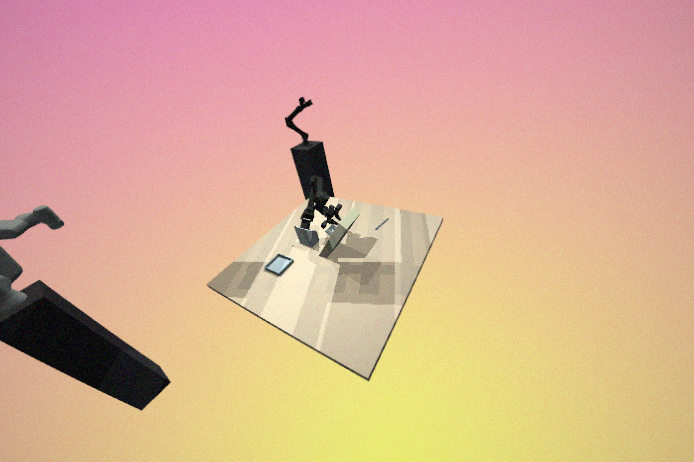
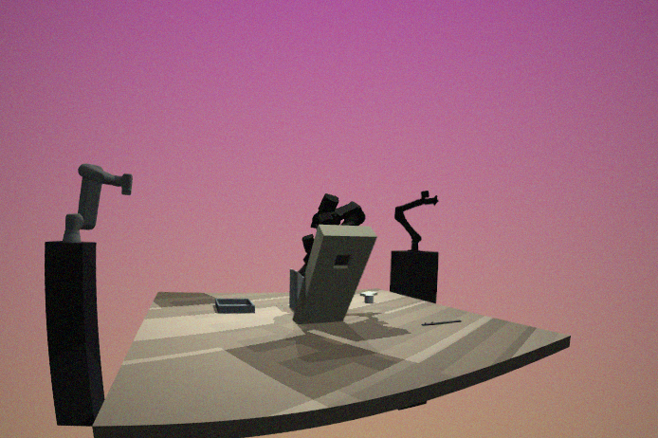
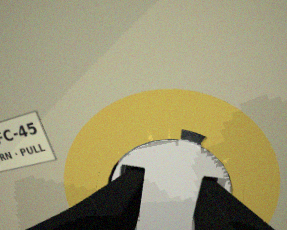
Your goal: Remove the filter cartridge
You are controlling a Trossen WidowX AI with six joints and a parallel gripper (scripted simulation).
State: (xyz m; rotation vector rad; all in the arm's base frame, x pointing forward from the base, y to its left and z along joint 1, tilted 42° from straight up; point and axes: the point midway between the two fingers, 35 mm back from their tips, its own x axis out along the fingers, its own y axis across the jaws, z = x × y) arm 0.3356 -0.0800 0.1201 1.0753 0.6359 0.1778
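The filter cartridge is 10 mm ahead of my gripper tip and 10 mm below it. Also, from my gripper tip: tray (390 mm behind, 310 mm to the right, 260 mm below).
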